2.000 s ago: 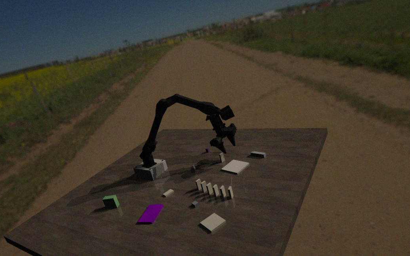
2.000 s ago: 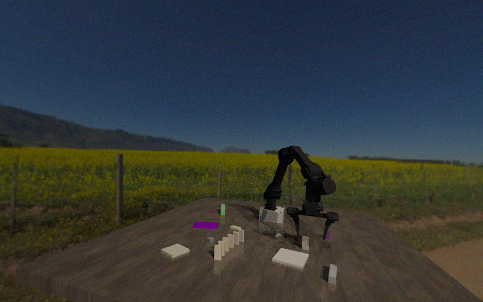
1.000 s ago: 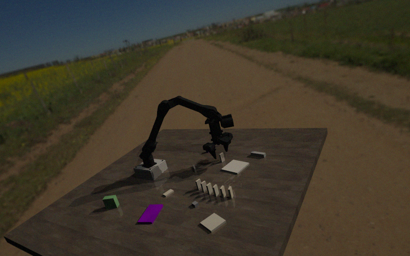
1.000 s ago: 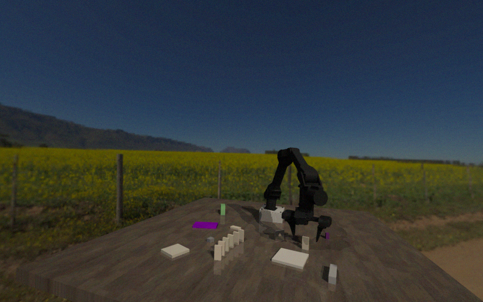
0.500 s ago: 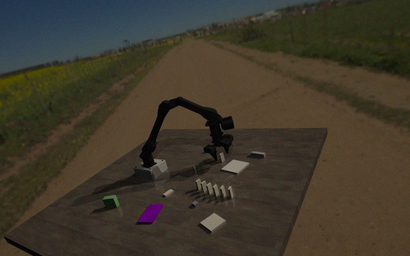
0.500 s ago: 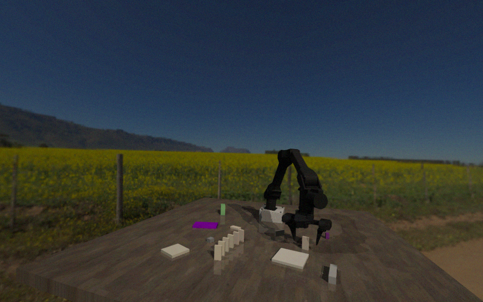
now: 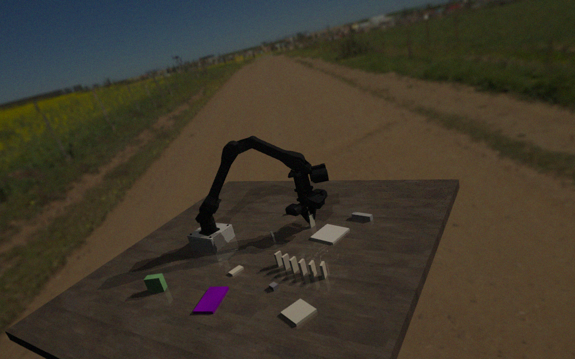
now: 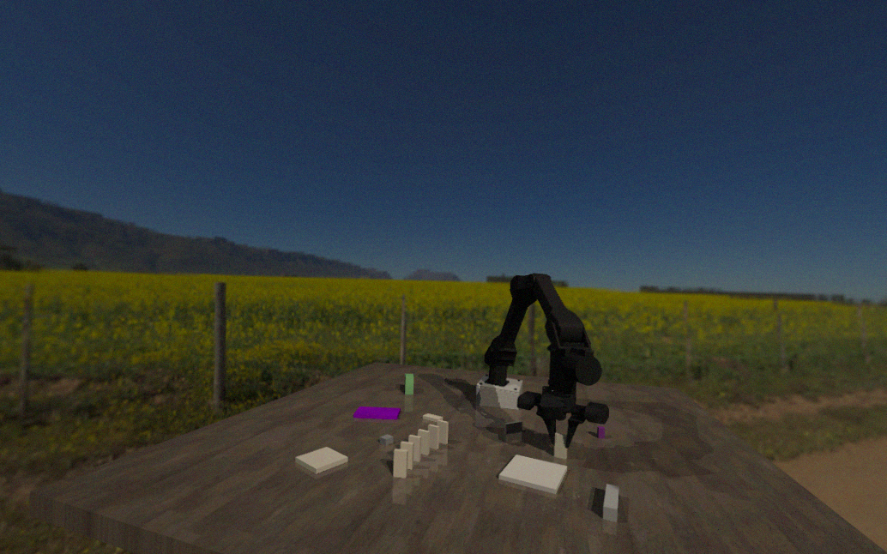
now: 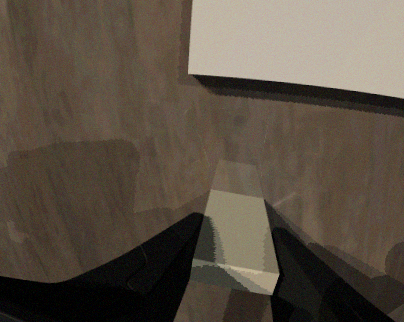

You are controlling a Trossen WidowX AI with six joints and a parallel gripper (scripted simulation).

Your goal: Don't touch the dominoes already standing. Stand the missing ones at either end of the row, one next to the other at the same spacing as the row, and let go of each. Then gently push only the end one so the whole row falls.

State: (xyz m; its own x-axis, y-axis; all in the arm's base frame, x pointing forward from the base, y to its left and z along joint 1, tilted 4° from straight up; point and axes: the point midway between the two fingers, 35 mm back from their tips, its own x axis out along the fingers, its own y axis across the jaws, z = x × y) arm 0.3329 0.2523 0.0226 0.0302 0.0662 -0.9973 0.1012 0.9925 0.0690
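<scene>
My gripper tip is now 11 cm short of the white flat plate, 3 cm to the left of it and 2 cm above it. Also, from my gripper tip: small purple cube 17 cm behind, 7 cm to the left, 1 cm below; small grey cube 12 cm ahead, 37 cm to the right, 2 cm below; purple flat tile 3 cm behind, 51 cm to the right, 2 cm below.
</scene>
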